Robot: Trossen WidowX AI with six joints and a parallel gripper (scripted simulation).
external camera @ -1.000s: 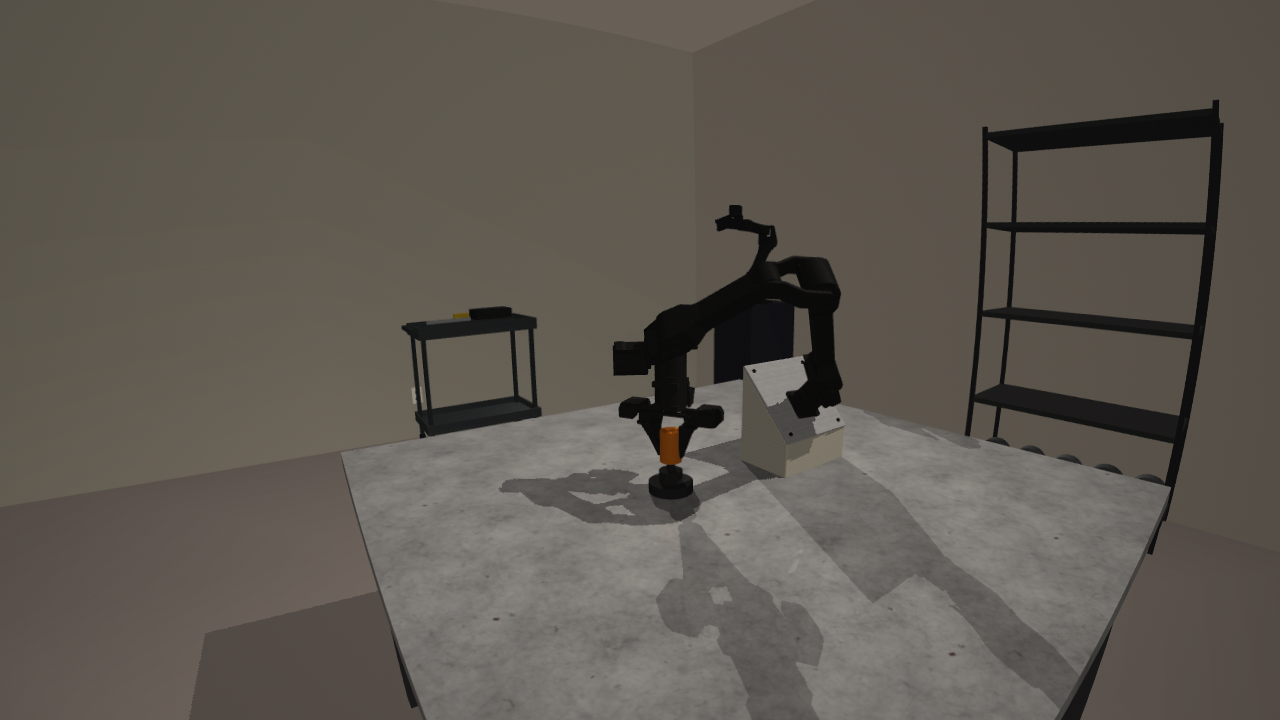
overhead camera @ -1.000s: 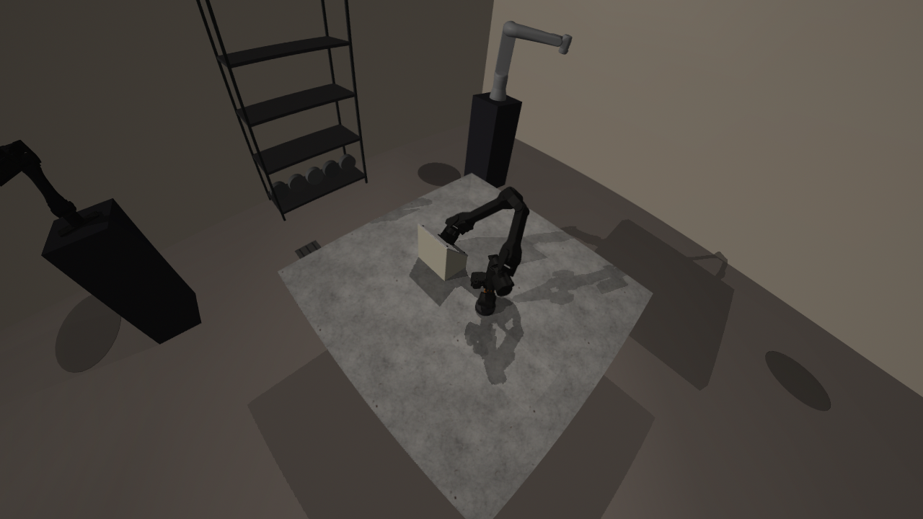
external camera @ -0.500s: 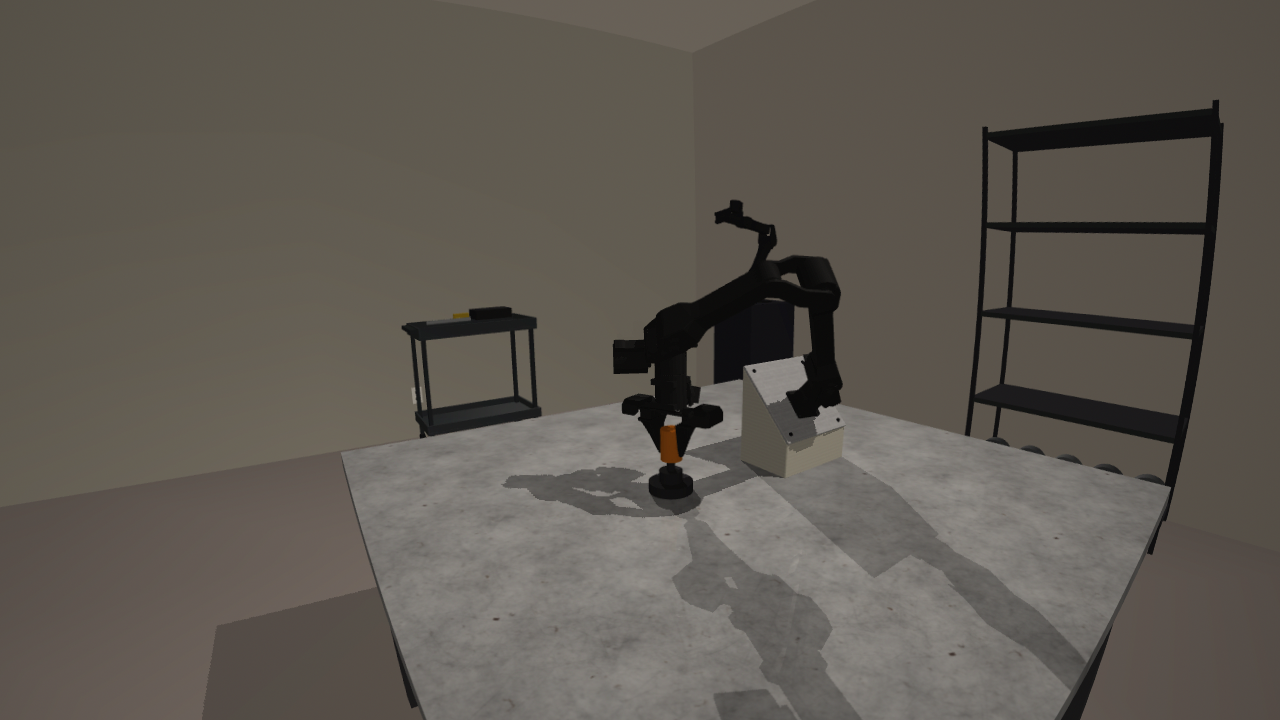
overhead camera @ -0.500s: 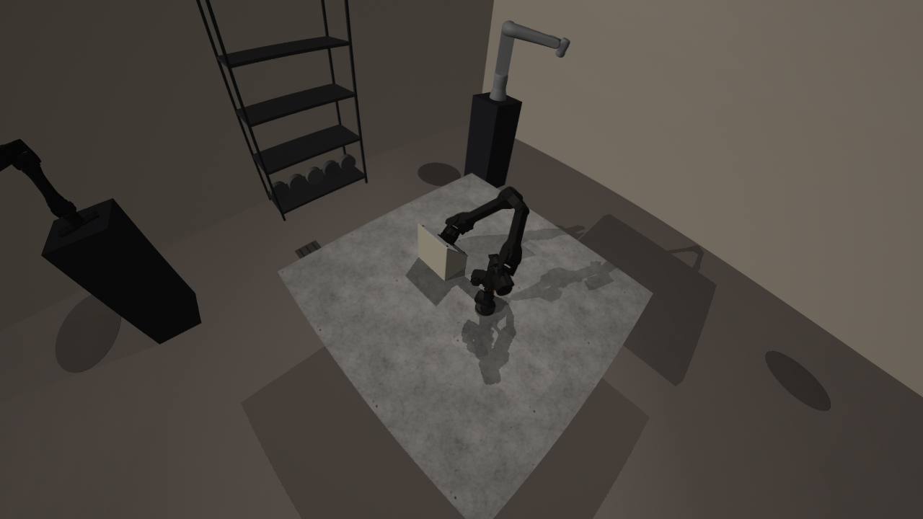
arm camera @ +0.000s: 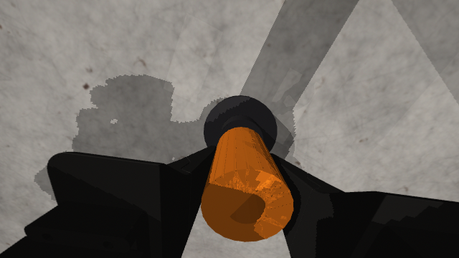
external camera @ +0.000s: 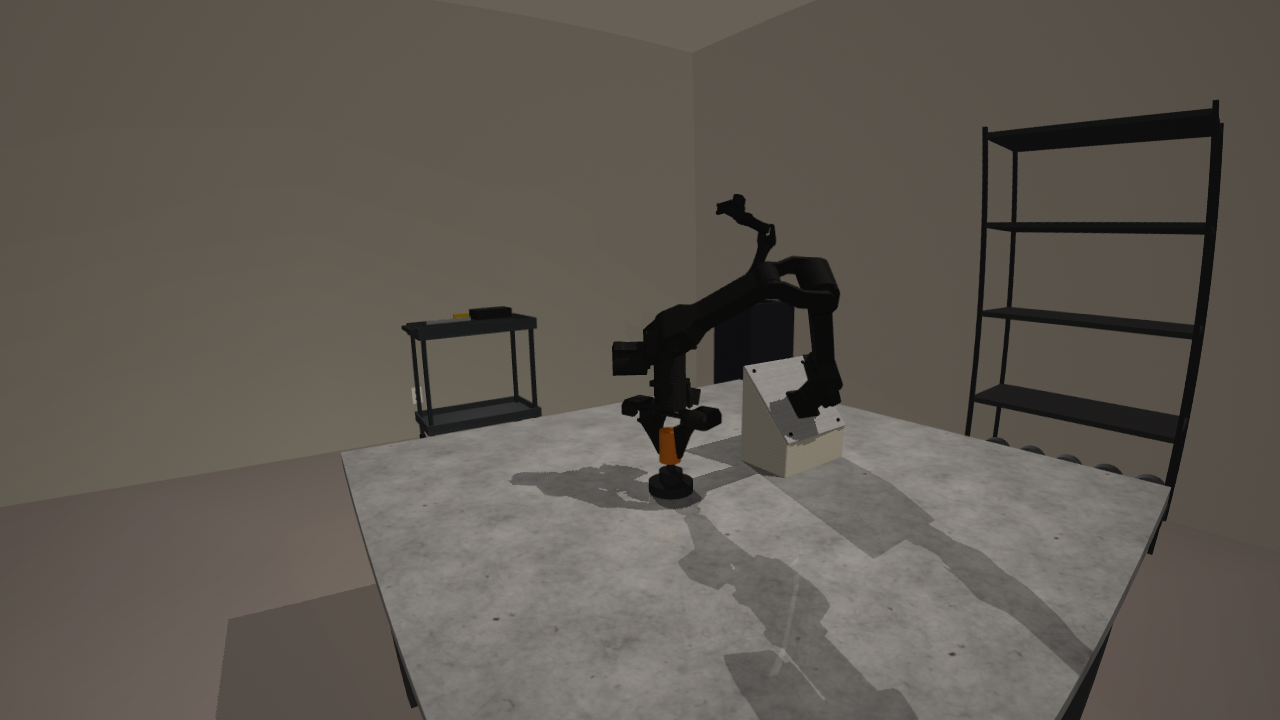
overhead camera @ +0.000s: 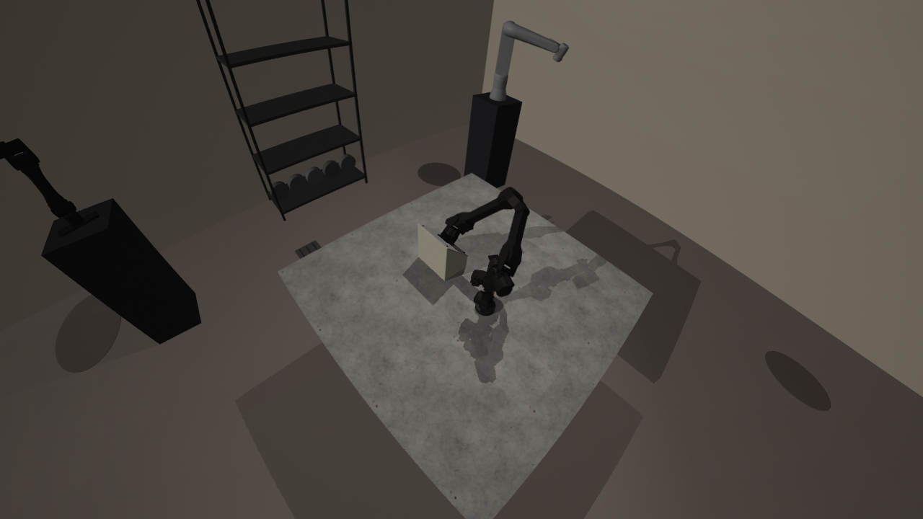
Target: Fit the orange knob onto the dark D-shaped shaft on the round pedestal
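The orange knob is 2 cm above my gripper tip. Round my gripper tip: dark round pedestal (4 cm below).
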